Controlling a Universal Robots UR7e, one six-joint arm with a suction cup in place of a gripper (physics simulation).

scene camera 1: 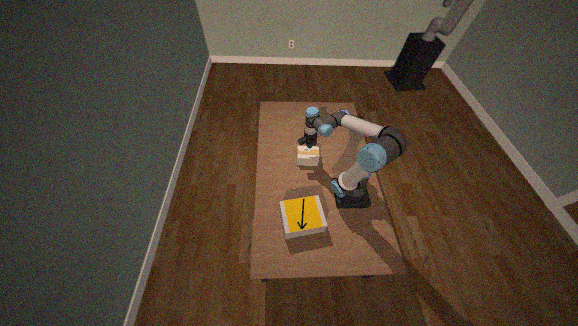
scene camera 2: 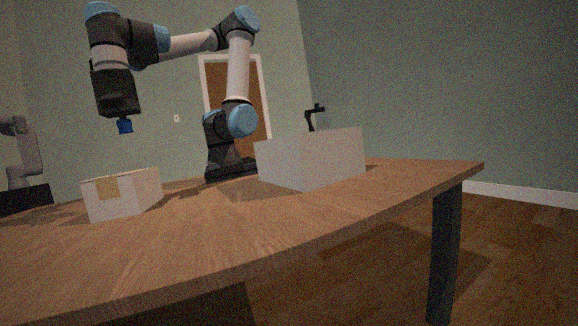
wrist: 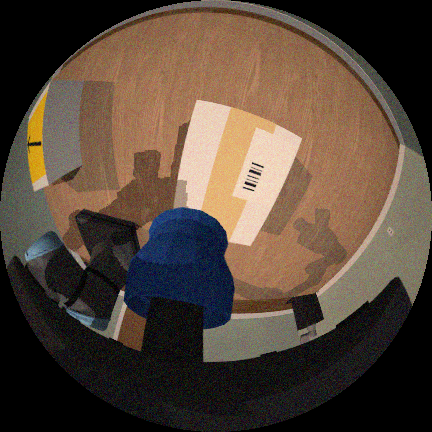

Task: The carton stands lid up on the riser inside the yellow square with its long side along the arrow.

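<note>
A white carton point(scene camera 1: 308, 161) point(scene camera 2: 112, 200) point(wrist: 202, 145) stands on the table beyond the riser in scene camera 1. Its top shows a tan tape strip and a barcode label; the strip runs roughly crosswise to the arrow. The light grey riser point(scene camera 1: 306, 233) point(scene camera 2: 310, 162) point(wrist: 64, 125) bears a yellow square point(scene camera 1: 292, 215) point(wrist: 36, 162) with a black arrow point(scene camera 1: 302, 212) point(wrist: 35, 144). In scene camera 2 the riser's top is hidden. My gripper, a blue suction cup point(scene camera 1: 309, 146) point(scene camera 2: 124, 126) point(wrist: 189, 225), is open and hangs above the carton, apart from it. It covers the carton's near corner in the wrist view.
The arm's dark base point(scene camera 1: 352, 197) point(scene camera 2: 230, 170) stands on the wooden table point(scene camera 1: 275, 260) point(scene camera 2: 200, 260), beside the riser and on the other side from the carton in scene camera 2. Another arm on a black stand point(scene camera 1: 417, 57) point(scene camera 2: 27, 197) is off beyond the table.
</note>
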